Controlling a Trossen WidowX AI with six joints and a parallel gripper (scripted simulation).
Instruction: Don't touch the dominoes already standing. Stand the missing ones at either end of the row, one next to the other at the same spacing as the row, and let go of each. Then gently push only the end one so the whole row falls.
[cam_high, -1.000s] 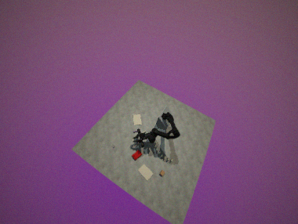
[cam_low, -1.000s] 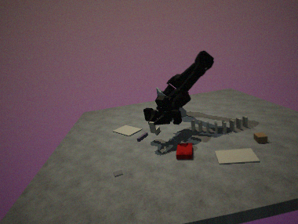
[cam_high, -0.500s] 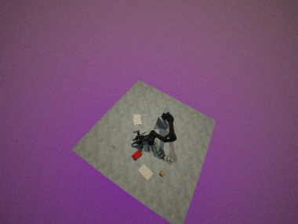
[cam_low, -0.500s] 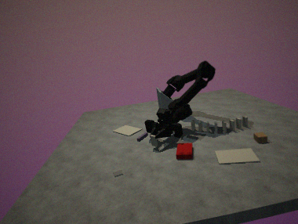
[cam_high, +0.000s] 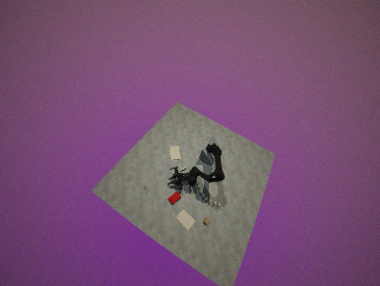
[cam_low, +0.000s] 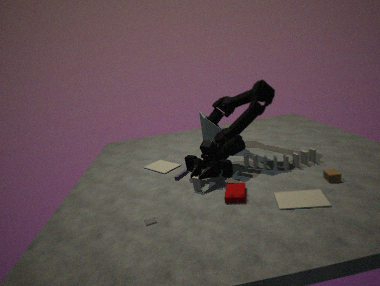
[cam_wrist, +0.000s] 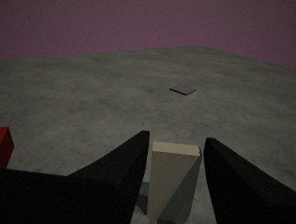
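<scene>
Now: gripper tip 150 mm past the purple piece, 40 mm to the left of it and 40 mm above it. Also, from my gripper tip: flat grey piece 160 mm to the right, 140 mm ahead, 50 mm below; then red block 110 mm to the left, 80 mm ahead, 40 mm below; then pale flat sheet 280 mm behind, 110 mm to the right, 50 mm below.
</scene>
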